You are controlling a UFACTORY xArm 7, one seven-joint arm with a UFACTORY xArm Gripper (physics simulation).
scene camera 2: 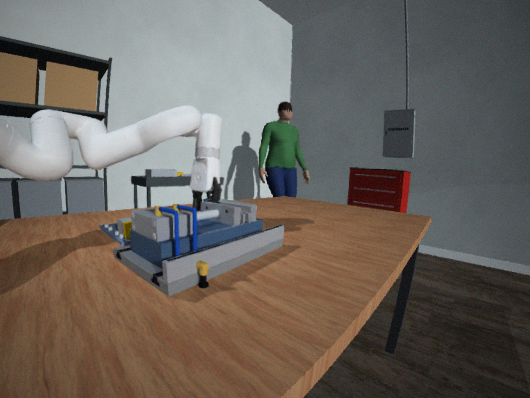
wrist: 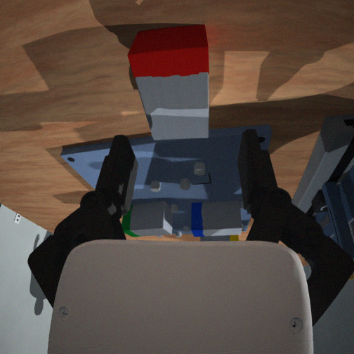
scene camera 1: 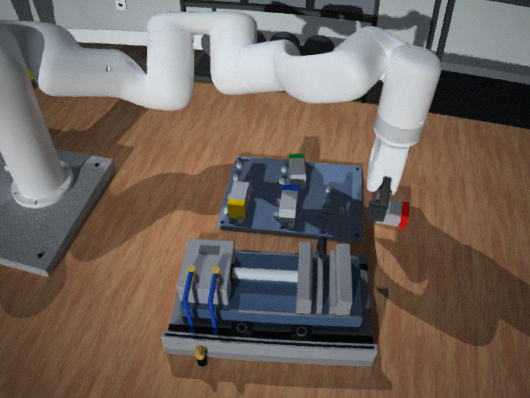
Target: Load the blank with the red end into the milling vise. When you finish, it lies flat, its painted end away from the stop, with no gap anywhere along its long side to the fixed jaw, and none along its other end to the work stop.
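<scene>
The blank with the red end (scene camera 1: 395, 213) (wrist: 178, 97) lies flat on the table, just right of the blue pallet in scene camera 1. Its red end points away from the pallet. My gripper (scene camera 1: 379, 212) (scene camera 2: 206, 199) (wrist: 185, 146) is open and empty, with its fingers wide apart around the line of the blank's grey end. In the wrist view the blank shows between and beyond the fingertips. The milling vise (scene camera 1: 265, 296) (scene camera 2: 220, 233) stands in front of the pallet. Its upright grey plates (scene camera 1: 304, 277) (scene camera 1: 343, 279) stand at its right; I cannot tell which is the fixed jaw.
The blue pallet (scene camera 1: 260, 175) (wrist: 82, 162) bears pegs and blanks with green (scene camera 1: 297, 170), blue (scene camera 1: 288, 204) and yellow (scene camera 1: 238, 200) ends. A dark knob (scene camera 1: 322, 247) rises at the vise's rear. Blue hoses (scene camera 1: 187, 300) (scene camera 2: 176, 232) and a long grey front rail (scene camera 1: 270, 349) (scene camera 2: 225, 257) flank the vise.
</scene>
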